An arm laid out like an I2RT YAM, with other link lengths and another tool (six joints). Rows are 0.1 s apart.
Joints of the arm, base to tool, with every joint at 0 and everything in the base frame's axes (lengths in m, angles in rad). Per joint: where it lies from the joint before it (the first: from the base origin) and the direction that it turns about. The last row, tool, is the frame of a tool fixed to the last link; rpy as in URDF.
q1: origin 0 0 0.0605 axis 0 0 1
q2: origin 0.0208 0.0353 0.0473 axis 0 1 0
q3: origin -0.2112 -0.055 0 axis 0 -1 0
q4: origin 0.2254 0.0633 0.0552 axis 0 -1 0
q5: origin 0.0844 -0.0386 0.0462 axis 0 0 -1
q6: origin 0.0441 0 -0.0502 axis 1 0 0
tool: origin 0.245 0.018 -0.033 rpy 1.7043 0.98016 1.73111
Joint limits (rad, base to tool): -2.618..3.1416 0..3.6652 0..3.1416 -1.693..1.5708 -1.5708..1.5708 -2.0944..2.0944
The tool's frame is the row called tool.
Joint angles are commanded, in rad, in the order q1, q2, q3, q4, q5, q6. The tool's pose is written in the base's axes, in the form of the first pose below.
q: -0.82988, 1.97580, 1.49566, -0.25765, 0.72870, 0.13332
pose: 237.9, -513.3, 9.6, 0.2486, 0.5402, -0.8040, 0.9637, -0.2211, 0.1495
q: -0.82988, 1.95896, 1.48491, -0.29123, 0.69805, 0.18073
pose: 241.1, -504.6, 3.1, 0.2792, 0.5627, -0.7781, 0.9572, -0.2279, 0.1786
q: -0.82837, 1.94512, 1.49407, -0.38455, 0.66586, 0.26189
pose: 239.8, -487.9, -8.2, 0.3191, 0.6012, -0.7326, 0.9451, -0.2594, 0.1988
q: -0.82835, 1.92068, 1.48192, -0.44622, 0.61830, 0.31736
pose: 241.7, -470.9, -18.3, 0.3470, 0.6399, -0.6856, 0.9367, -0.2735, 0.2188
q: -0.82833, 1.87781, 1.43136, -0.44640, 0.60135, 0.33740
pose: 239.1, -461.1, -20.4, 0.3617, 0.6482, -0.6701, 0.9316, -0.2784, 0.2336
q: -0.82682, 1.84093, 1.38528, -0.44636, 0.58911, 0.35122
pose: 236.2, -451.8, -23.3, 0.3691, 0.6565, -0.6579, 0.9290, -0.2812, 0.2407
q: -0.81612, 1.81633, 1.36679, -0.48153, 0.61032, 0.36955
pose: 227.6, -442.2, -23.4, 0.3664, 0.6568, -0.6590, 0.9291, -0.2963, 0.2212
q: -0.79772, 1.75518, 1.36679, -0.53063, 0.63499, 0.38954
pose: 225.8, -436.2, -1.5, 0.3786, 0.6374, -0.6711, 0.9242, -0.2996, 0.2369
